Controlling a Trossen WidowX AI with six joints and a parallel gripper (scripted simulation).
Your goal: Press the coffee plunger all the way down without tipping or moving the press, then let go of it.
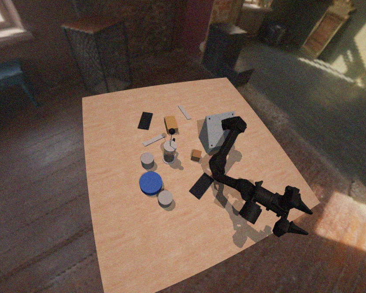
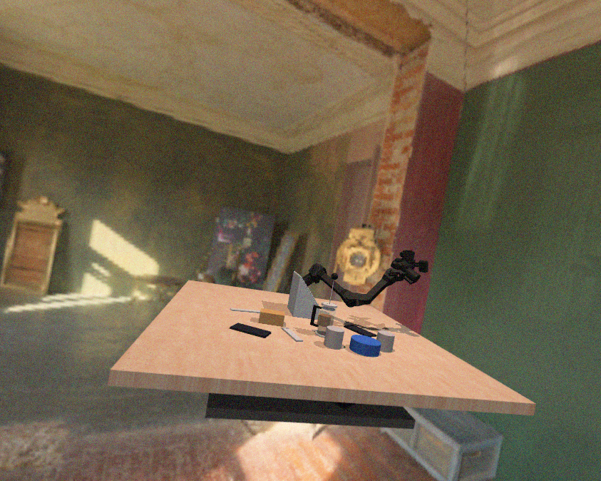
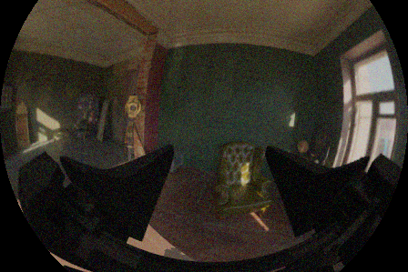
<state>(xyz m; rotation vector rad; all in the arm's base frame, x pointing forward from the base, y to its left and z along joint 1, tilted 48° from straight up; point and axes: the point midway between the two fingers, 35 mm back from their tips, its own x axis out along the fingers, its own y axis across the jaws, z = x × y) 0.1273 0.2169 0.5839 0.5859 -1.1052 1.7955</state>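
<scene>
My gripper tip is now 600 mm to the left of the coffee press, 250 mm above it and 240 mm short of it. Round my gripper tip: blue disc: 470 mm to the right, 400 mm ahead, 360 mm below; then brown cube: 540 mm to the right, 360 mm below, 90 mm ahead; then tan block: 810 mm to the right, 360 mm below, 140 mm ahead.
</scene>
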